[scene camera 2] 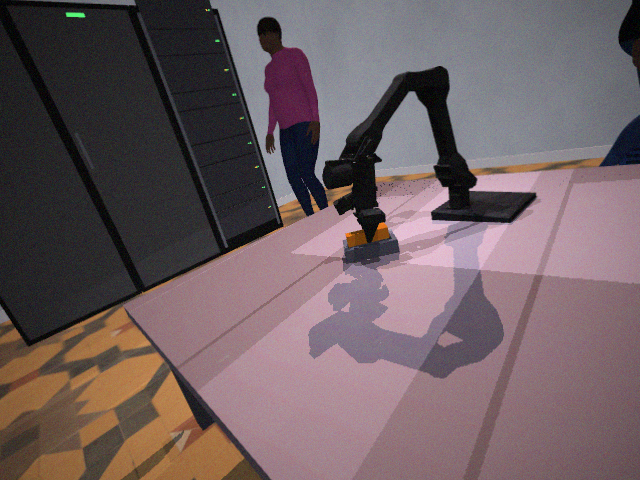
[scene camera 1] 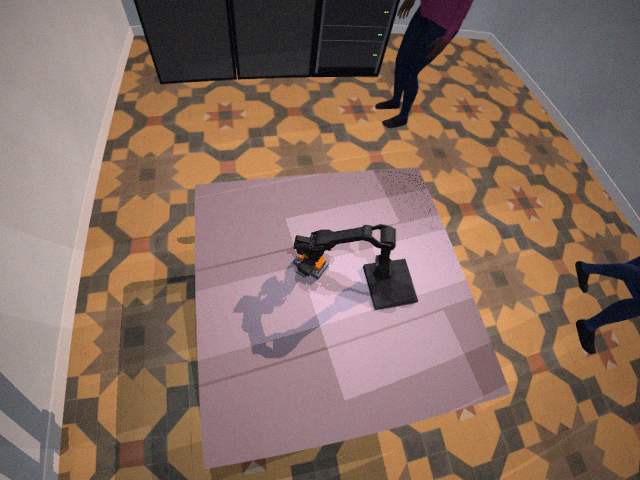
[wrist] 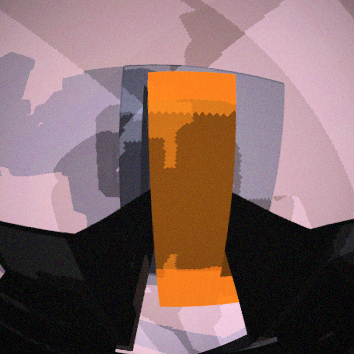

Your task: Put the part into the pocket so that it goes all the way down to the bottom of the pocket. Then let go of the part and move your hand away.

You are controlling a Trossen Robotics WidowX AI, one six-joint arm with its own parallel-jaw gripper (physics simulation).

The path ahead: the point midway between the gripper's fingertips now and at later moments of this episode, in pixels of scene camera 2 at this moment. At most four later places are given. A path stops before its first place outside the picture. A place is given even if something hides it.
The gripper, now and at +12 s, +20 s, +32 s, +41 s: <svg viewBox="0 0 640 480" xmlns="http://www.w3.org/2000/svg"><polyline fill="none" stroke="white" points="368,240 370,245 368,243 372,224 368,242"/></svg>
